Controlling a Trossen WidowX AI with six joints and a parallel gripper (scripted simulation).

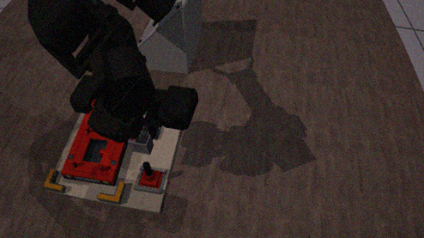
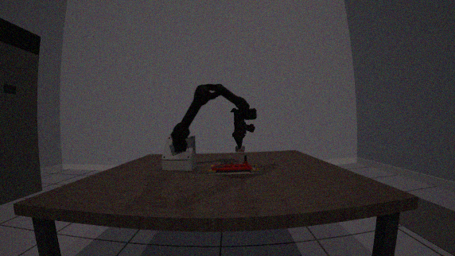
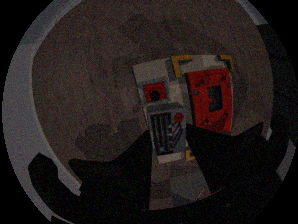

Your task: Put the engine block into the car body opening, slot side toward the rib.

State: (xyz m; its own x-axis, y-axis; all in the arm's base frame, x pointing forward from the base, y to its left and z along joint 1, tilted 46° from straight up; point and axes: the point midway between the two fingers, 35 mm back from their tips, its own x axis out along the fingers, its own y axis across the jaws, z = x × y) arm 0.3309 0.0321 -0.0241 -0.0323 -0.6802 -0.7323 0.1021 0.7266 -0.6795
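Now: gripper tip 70 mm above the black upright peg, 30 mm short of it and 10 mm to the right of it. Round my gripper tip: grey engine block 10 mm to the left, 10 mm below.
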